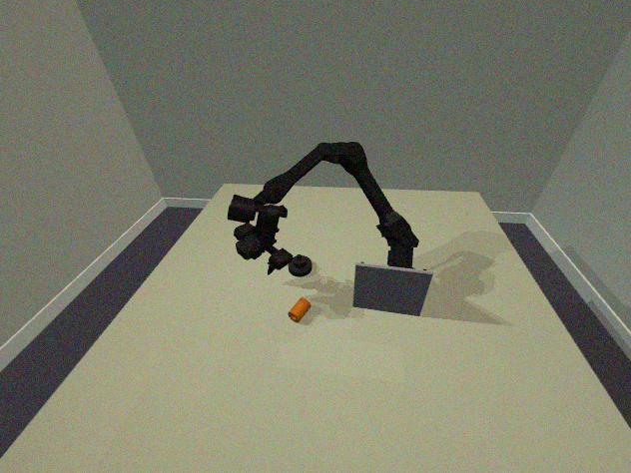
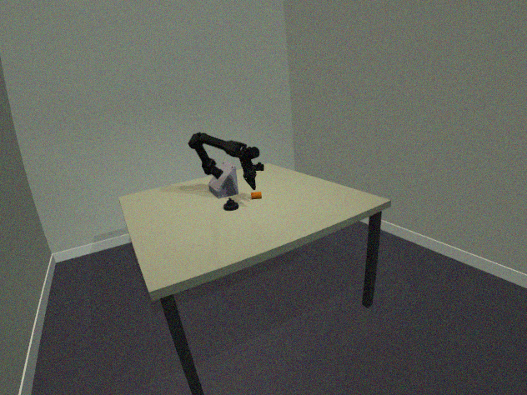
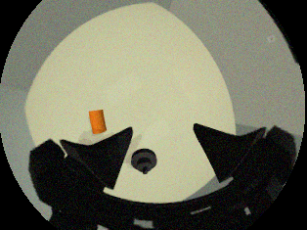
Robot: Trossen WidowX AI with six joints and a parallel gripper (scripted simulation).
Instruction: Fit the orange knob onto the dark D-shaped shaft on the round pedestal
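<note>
Now: the orange knob 150 mm behind my gripper tip, 90 mm below it and 60 mm to the left of it. Also, from my gripper tip: round pedestal 120 mm to the right, 90 mm behind, 80 mm below.
</note>
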